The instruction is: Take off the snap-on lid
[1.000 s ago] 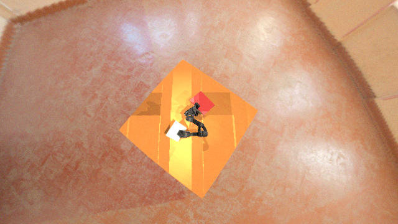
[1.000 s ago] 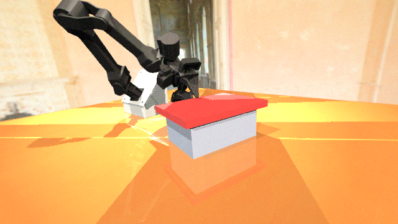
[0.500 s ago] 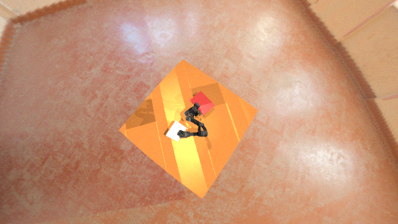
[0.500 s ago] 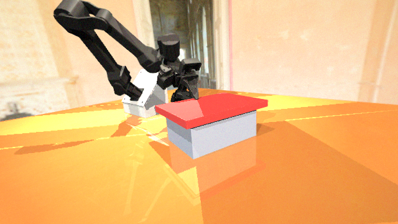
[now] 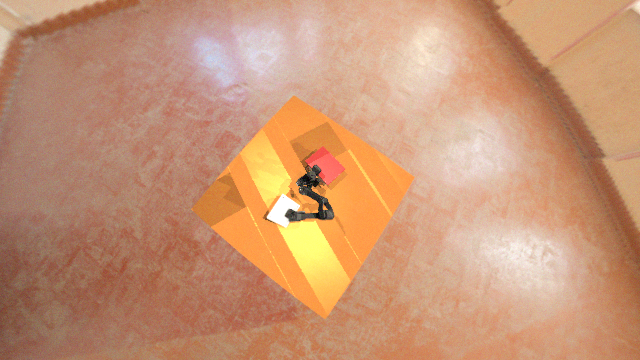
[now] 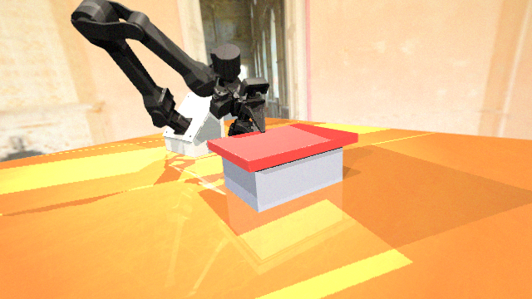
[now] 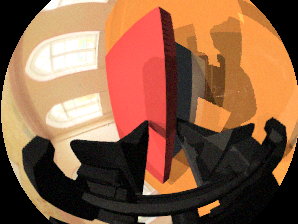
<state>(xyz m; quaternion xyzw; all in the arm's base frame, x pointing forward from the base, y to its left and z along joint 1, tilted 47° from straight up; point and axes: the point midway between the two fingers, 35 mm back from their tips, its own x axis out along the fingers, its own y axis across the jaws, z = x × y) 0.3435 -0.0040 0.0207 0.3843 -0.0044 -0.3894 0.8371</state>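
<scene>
The red lid is 70 mm ahead of my gripper tip, 20 mm to the right of it and 10 mm above it. From my gripper tip the other things lie so: grey storage box: 70 mm ahead, 40 mm below, 20 mm to the right.
</scene>
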